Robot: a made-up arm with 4 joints. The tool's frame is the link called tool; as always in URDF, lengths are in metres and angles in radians. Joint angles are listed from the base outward.
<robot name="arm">
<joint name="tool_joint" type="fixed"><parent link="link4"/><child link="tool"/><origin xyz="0.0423 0.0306 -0.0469" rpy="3.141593 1.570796 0"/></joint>
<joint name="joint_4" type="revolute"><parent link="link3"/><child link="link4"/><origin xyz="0.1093 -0.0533 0.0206" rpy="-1.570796 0 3.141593"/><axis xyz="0 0 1"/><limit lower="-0.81" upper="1.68"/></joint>
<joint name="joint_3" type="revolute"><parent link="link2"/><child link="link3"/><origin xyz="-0.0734 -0.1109 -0.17" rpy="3.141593 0 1.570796"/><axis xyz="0 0 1"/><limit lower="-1.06" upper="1.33"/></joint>
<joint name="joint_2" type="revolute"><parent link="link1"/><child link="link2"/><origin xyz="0.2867 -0.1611 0.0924" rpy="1.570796 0 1.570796"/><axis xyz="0 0 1"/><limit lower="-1.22" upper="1.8"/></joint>
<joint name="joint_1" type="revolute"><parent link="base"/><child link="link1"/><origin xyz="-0.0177 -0.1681 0.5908" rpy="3.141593 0 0"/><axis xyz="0 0 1"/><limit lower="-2" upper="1.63"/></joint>
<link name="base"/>
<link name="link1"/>
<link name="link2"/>
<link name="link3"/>
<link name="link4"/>
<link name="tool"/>
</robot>
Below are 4 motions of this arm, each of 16 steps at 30 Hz.
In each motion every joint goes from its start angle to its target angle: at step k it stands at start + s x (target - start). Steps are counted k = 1, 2, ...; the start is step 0. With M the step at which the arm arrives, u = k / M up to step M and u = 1 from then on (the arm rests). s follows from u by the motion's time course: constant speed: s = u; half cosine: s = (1 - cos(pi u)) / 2; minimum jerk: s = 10 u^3 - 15 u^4 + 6 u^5.
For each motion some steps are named. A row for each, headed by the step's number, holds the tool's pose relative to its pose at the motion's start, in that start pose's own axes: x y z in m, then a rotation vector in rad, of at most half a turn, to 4 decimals.
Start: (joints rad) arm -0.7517 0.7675 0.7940 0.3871
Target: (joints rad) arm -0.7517 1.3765 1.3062 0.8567
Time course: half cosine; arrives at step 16
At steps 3, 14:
3: 0.0060 -0.0022 0.0027 -0.0396 -0.0075 -0.0032
14: 0.0577 -0.0290 0.0509 -0.4514 -0.0768 -0.0540

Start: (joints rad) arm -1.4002 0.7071 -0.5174 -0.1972
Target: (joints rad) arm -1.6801 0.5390 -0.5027 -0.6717
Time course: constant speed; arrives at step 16
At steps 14, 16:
14: -0.0041 0.0809 0.0140 0.1907 0.1063 -0.1558
16: -0.0038 0.0931 0.0146 0.2188 0.1146 -0.1841

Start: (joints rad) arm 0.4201 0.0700 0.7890 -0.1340
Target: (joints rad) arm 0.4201 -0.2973 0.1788 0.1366
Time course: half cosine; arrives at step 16
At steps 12, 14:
12: -0.0558 -0.0095 0.0034 -0.2301 -0.2078 0.0038
14: -0.0630 -0.0105 0.0046 -0.2591 -0.2343 0.0009

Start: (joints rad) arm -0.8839 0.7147 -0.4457 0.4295
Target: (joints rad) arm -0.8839 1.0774 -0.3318 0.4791
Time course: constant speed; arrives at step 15
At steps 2, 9, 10, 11, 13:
2: 0.0007 0.0021 -0.0050 -0.0066 -0.0301 -0.0139
9: 0.0049 0.0091 -0.0217 -0.0297 -0.1348 -0.0642
10: 0.0057 0.0101 -0.0240 -0.0330 -0.1496 -0.0716
11: 0.0066 0.0110 -0.0263 -0.0363 -0.1645 -0.0790
13: 0.0086 0.0129 -0.0307 -0.0428 -0.1941 -0.0940

